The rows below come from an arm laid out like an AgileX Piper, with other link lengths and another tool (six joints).
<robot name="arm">
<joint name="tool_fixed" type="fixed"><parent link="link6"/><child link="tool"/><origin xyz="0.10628 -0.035 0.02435" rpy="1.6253 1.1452 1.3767"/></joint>
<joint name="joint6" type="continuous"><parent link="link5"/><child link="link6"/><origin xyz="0.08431 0 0.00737"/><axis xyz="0.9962 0 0.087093"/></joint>
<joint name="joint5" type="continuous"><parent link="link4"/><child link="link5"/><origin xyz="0 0 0"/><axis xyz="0 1 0"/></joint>
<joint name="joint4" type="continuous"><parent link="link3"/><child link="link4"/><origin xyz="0.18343 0 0.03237"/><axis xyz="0.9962 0 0.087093"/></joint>
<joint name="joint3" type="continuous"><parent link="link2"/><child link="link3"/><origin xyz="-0.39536 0 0.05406"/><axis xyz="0 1 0"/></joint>
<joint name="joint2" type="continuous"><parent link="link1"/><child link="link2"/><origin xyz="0 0 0"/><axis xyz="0 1 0"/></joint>
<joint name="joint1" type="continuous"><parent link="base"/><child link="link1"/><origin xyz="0 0 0.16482"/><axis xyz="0 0 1"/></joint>
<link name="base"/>
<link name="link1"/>
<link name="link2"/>
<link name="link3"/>
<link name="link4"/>
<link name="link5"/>
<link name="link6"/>
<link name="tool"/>
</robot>
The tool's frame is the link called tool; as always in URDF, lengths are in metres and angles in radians. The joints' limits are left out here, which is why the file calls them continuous.
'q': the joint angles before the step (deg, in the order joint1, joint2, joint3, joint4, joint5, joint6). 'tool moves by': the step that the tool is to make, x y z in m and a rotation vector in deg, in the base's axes. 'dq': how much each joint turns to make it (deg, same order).
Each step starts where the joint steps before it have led.
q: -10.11, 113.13, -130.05, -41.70, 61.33, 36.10
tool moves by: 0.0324, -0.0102, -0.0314, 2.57, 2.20, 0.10
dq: -1.01, 7.05, -9.47, 4.09, 3.77, -3.78
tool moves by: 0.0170, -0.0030, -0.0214, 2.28, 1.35, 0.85
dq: -0.56, 3.66, -4.79, 3.30, 2.09, -2.26
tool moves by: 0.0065, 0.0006, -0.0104, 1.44, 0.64, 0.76
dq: -0.21, 1.09, -0.90, 1.86, 0.44, -0.74
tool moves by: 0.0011, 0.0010, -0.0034, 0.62, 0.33, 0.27
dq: -0.03, 0.10, 0.17, 0.67, 0.13, -0.14
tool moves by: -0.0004, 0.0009, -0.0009, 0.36, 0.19, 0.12
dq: 0.01, -0.10, 0.15, 0.37, 0.20, -0.09
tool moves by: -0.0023, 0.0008, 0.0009, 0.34, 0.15, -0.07
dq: 0.00, -0.31, 0.11, 0.27, 0.45, -0.06
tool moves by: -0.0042, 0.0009, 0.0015, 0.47, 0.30, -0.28
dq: -0.01, -0.49, 0.16, 0.25, 0.82, -0.01
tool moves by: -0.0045, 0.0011, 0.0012, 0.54, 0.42, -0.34
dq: 0.01, -0.44, 0.03, 0.26, 1.07, -0.05
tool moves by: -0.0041, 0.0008, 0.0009, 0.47, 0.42, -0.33
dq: -0.01, -0.38, 0.02, 0.21, 0.98, -0.05
